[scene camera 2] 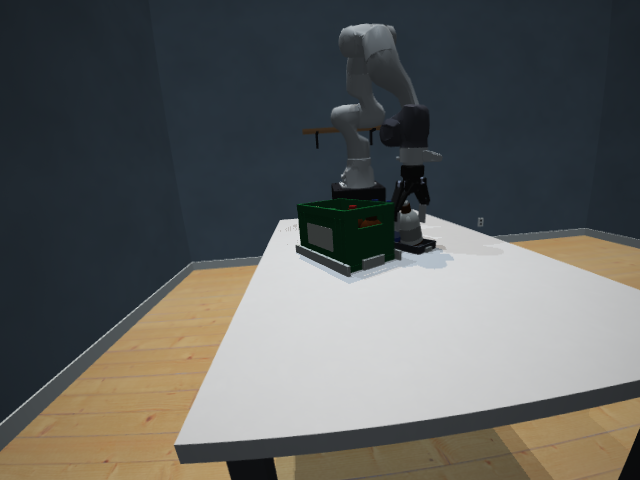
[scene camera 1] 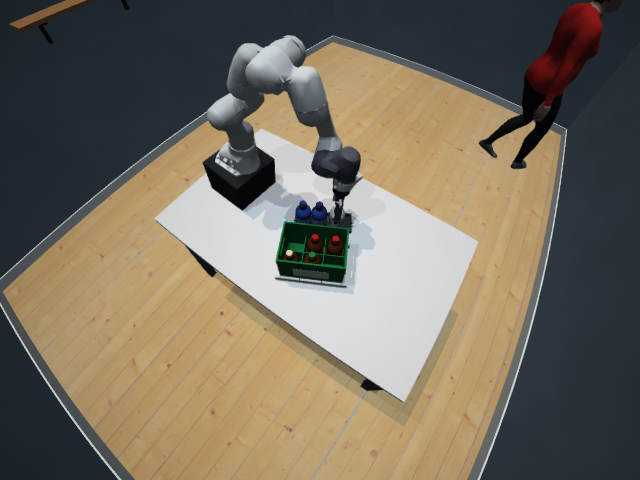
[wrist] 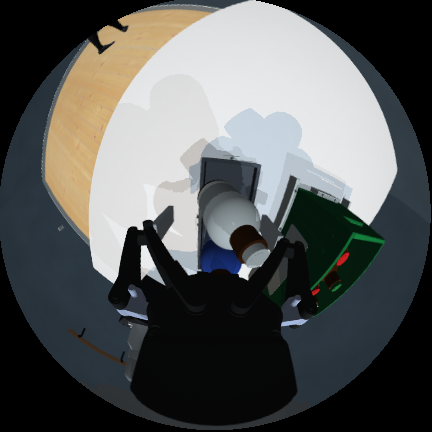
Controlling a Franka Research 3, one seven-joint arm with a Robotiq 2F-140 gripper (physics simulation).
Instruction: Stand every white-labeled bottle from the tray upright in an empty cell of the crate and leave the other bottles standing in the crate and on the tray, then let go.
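You'd see my gripper point(scene camera 2: 409, 226) from out in the scene, and the wrist view point(wrist: 217, 217) has my gripper in it too.
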